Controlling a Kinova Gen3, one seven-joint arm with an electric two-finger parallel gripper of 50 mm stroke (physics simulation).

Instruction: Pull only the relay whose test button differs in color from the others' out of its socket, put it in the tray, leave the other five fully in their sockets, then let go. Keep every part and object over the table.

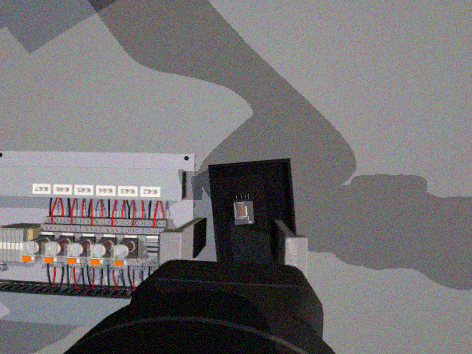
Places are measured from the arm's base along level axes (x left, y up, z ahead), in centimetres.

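Pixels of known places: gripper, between the fingertips: [238, 232].
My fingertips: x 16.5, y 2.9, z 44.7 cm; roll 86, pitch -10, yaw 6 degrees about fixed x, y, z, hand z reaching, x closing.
Ahead of a thing's pixels: the offset from my fingertips to its top centre. "pt": to the spot under its first point. Level surfaces: height alone.
A relay @(dx +1.3, dy -14.9, dz +0.5 cm) [243, 212] with a clear housing, a brown coil, a small blue mark and pins at its upper end lies on the floor of the black tray [249, 162]. My gripper [238, 232] is open and empty, with the tray and relay seen beyond its fingers. Several other relays, the rightmost one @(dx -15.0, dy -10.3, dz +3.4 cm) [126, 249] among them, stand in a row in their sockets at the left, with orange marks at their lower ends. An empty socket @(pt dx -12.2, dy -14.6, dz +3.8 cm) [152, 246] shows at the right end of the row, under the label K42. The colors of the seated relays' test buttons are too small to tell.
The panel @(dx -22.7, dy -16.2, dz +2.1 cm) [110, 160] with labels K42 to K47, red and black wires and terminal blocks [20, 242] fills the left side, close beside the tray. A slotted black duct @(dx -24.1, dy -13.0, dz +10.9 cm) [65, 288] runs below the relays. Broad shadows cross the table @(dy -17.3 cm) [400, 100].
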